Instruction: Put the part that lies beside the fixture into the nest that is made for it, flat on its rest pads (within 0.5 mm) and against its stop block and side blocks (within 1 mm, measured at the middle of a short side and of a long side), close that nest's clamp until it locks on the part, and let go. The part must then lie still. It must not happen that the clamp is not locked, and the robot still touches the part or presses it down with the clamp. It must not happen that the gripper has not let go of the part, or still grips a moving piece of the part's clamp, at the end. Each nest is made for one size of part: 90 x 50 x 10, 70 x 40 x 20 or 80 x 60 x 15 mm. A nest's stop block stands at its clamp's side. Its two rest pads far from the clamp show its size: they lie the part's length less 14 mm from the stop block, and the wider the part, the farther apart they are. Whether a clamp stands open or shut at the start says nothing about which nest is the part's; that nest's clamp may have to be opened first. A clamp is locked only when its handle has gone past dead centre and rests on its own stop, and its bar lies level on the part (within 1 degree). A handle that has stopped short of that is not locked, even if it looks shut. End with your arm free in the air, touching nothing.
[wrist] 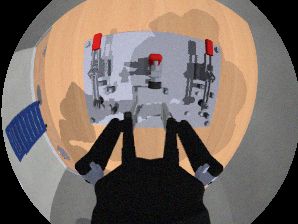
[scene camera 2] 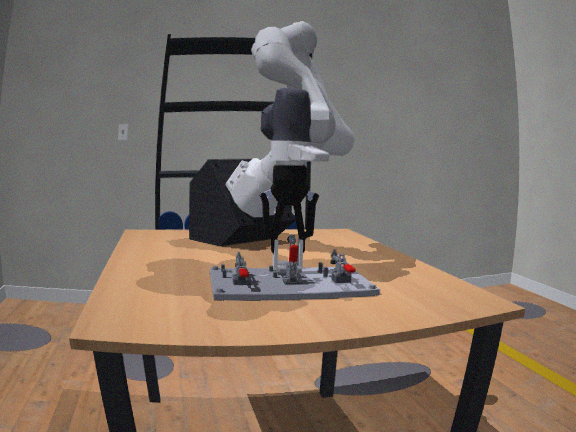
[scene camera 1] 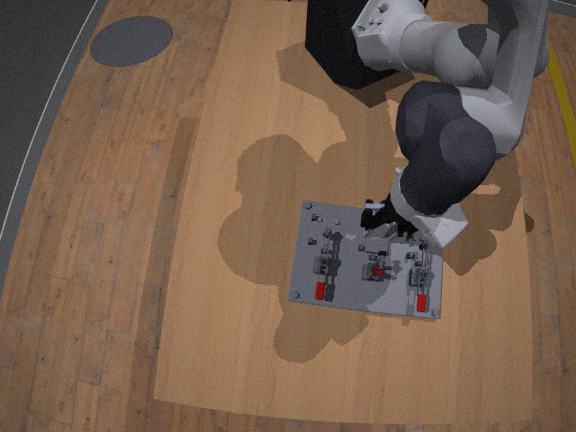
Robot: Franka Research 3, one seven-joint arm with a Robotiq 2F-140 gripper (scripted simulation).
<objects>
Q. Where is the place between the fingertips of my gripper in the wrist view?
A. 149, 108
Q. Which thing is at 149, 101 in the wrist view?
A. A grey part.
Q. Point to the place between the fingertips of my gripper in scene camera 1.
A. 377, 233
</objects>
